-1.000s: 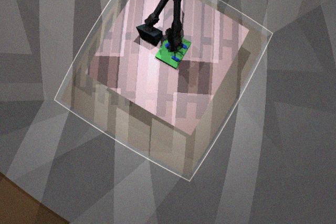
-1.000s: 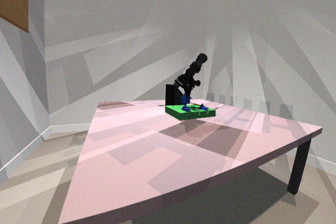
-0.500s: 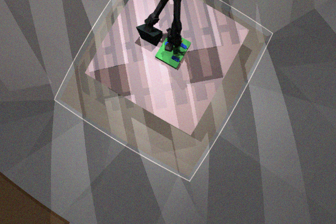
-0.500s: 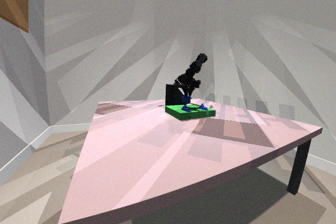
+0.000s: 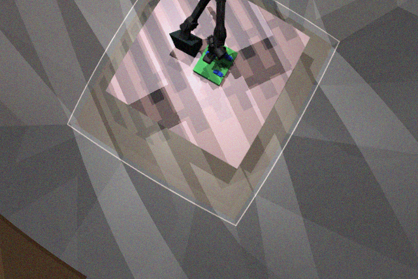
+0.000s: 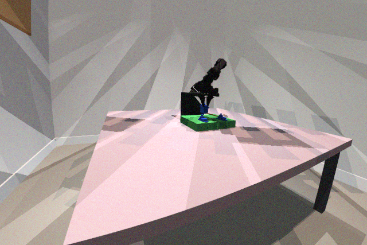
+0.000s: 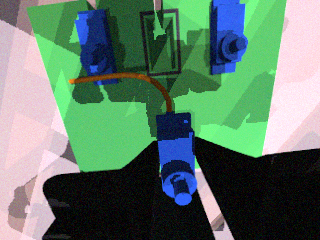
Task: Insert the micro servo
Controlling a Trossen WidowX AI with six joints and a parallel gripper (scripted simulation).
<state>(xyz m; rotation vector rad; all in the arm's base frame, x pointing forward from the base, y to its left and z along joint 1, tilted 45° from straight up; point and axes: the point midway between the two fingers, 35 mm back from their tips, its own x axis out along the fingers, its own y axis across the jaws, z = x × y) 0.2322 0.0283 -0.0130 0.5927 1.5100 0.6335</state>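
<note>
My gripper tip is now 10 mm past the green deck and 100 mm above it.
</note>
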